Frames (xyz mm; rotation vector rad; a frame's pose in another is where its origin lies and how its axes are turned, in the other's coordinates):
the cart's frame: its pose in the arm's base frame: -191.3 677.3 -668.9 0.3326 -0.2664 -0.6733
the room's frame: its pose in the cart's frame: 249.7 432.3 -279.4 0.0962 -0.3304 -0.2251
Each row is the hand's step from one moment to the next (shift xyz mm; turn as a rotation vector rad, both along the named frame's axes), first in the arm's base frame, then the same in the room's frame.
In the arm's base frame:
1: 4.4 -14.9 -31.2 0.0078 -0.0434 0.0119
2: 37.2 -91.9 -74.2 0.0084 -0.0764 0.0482
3: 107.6 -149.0 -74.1 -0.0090 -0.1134 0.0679
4: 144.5 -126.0 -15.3 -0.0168 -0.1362 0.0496
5: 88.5 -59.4 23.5 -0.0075 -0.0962 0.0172
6: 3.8 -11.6 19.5 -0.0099 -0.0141 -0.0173
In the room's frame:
1: 4.5 -21.5 -27.0 0.0435 -0.0127 0.0059
2: 70.0 -64.9 -78.9 0.0827 -0.0117 0.0354
3: 149.5 -50.3 -119.9 0.1119 -0.0333 0.0626
4: 165.7 16.9 -96.2 0.1216 -0.0604 0.0534
5: 97.0 37.2 -33.3 0.0822 -0.0491 0.0209
6: 17.6 6.2 13.5 0.0018 -0.0232 -0.0073

